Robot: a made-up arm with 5 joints. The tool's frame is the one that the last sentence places.
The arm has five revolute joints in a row. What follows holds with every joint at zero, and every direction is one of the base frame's. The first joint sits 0.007 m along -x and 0.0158 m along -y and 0.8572 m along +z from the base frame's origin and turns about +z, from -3.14 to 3.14 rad. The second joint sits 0.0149 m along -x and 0.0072 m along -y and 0.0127 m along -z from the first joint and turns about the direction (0, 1, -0.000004), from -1.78 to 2.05 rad. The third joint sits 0.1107 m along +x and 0.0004 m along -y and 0.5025 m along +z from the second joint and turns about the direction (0, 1, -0.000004), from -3.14 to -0.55 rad. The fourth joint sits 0.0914 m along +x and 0.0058 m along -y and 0.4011 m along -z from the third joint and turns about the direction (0, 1, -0.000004), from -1.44 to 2.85 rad. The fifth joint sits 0.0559 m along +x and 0.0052 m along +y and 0.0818 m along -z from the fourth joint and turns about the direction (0, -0.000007, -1), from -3.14 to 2.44 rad. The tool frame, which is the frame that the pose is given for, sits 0.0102 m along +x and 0.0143 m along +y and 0.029 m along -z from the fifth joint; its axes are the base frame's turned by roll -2.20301, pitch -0.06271 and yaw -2.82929 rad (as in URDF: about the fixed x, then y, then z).
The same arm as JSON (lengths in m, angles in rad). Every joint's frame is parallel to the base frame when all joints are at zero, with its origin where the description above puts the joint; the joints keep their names.
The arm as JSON. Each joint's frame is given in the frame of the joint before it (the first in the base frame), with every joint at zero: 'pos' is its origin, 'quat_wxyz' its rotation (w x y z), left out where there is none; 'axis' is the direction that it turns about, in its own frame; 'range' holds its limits. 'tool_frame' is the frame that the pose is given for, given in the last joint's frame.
{"length_unit": "m", "angle_unit": "rad", "joints": [
  {"joint": "joint 1", "pos": [-0.007, -0.0158, 0.8572], "axis": [0.0, 0.0, 1.0], "range": [-3.14, 3.14]},
  {"joint": "joint 2", "pos": [-0.0149, -0.0072, -0.0127], "axis": [0.0, 1.0, 0.0], "range": [-1.78, 2.05]},
  {"joint": "joint 3", "pos": [0.1107, -0.0004, 0.5025], "axis": [0.0, 1.0, 0.0], "range": [-3.14, -0.55]},
  {"joint": "joint 4", "pos": [0.0914, -0.0058, -0.4011], "axis": [0.0, 1.0, 0.0], "range": [-1.44, 2.85]},
  {"joint": "joint 5", "pos": [0.0559, 0.0052, -0.0818], "axis": [0.0, 0.0, -1.0], "range": [-3.14, 2.44]}
], "tool_frame": {"pos": [0.0102, 0.0143, -0.029], "quat_wxyz": [0.042678, -0.152642, 0.8784, -0.450881]}}

